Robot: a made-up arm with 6 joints. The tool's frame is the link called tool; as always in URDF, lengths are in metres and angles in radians.
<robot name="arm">
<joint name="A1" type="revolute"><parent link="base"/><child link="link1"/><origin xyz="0.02 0.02 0.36" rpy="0 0 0"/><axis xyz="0 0 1"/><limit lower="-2.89" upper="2.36"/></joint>
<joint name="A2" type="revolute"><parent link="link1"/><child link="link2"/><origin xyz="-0.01 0.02 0.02" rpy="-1.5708 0 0"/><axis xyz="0 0 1"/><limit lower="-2.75" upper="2.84"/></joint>
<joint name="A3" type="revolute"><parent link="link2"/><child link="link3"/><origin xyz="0.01 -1.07 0" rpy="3.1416 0 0"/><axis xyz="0 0 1"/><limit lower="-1.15" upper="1.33"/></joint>
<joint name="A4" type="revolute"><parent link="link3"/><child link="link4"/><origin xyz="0.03 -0.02 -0.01" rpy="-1.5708 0 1.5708"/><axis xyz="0 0 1"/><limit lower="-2.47" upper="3.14"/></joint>
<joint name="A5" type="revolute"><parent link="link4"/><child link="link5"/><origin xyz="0 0.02 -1.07" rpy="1.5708 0 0"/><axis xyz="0 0 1"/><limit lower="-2.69" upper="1.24"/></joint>
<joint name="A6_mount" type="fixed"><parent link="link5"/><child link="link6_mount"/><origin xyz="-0.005 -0.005 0.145" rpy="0 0 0"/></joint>
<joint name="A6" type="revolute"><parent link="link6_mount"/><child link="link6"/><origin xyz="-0.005 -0.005 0.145" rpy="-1.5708 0 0"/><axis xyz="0 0 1"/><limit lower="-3.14" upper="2.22"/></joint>
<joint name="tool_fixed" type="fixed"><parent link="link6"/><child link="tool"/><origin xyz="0 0.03 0" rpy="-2.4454 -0.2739 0.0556"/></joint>
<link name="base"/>
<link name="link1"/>
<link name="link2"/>
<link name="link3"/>
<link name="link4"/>
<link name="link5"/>
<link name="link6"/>
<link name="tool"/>
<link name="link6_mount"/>
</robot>
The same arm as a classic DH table. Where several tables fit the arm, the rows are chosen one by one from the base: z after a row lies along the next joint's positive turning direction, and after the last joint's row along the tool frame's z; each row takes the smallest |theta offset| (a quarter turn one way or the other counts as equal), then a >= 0, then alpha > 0; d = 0 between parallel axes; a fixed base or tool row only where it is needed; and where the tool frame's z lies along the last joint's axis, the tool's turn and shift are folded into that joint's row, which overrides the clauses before.
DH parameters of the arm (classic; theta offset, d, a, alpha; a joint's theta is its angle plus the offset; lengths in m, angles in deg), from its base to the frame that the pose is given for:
base (fixed): 45.00 0.0000 0.0283 0.00
A1: -45.00 0.3800 -0.0100 -90.00
A2: -89.46 0.0000 1.0700 180.00
A3: 0.54 -0.0300 -0.0200 -90.00
A4: 0.00 -1.1000 0.0000 90.00
A5: 0.00 0.2700 -0.0100 -90.00
A6: -14.75 0.0218 -0.0076 -137.62
tool (fixed): -23.66 0.0430 0.0000 0.00
Joint limits (deg, base to tool): -165.58..135.22 -157.56..162.72 -65.89..76.20 -141.52..179.91 -154.13..71.05 -179.91..127.20

